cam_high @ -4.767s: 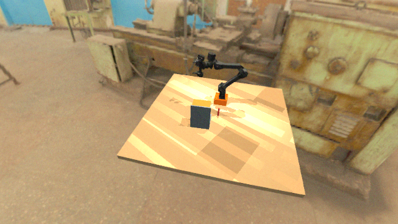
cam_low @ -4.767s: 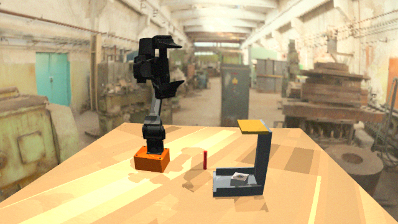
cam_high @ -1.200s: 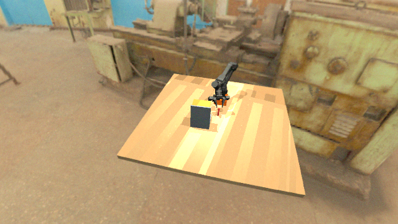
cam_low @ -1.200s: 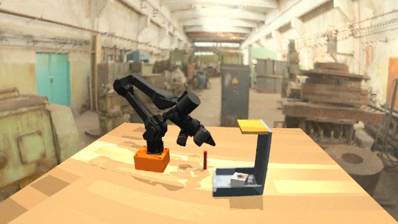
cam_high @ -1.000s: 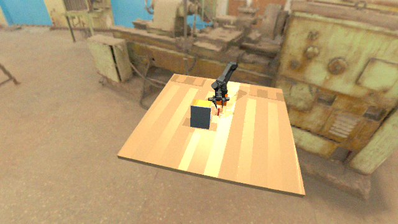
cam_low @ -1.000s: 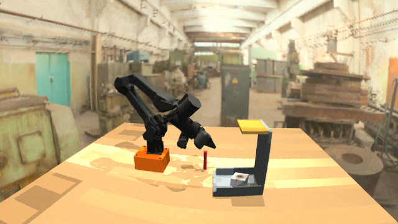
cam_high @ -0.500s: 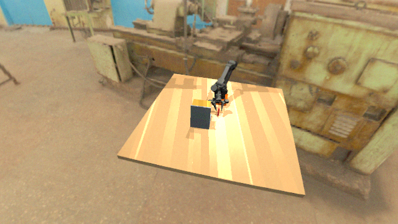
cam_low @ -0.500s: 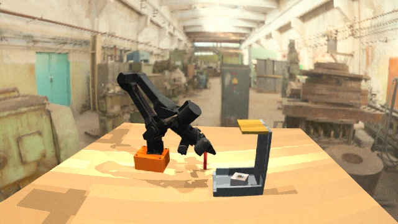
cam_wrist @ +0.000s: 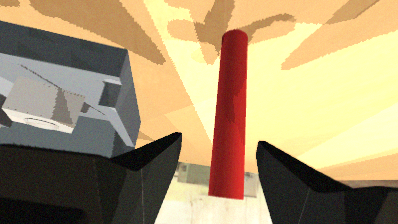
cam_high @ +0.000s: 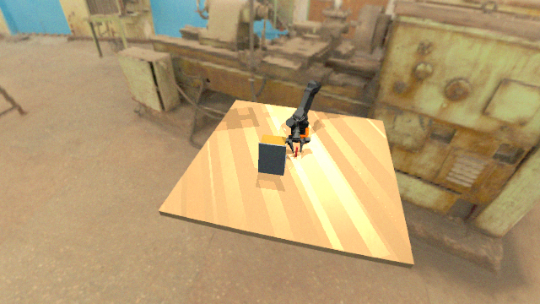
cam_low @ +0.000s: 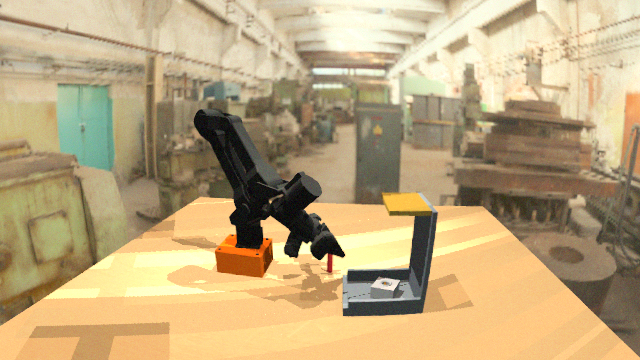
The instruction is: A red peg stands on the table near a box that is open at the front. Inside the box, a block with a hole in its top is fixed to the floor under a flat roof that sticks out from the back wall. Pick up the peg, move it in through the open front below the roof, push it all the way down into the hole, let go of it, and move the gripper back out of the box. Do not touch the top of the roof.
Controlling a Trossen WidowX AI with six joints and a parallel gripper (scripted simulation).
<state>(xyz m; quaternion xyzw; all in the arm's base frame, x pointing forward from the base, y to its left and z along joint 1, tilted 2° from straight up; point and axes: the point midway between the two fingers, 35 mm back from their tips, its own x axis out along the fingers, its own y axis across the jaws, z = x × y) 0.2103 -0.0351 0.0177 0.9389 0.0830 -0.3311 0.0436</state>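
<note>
Right now my gripper tip is 16 cm short of the box back wall, 16 cm to the left of it and 6 cm below it. Round my gripper tip: yellow roof 11 cm ahead, 15 cm to the right, 17 cm above; red peg 3 cm behind, 1 cm below.
</note>
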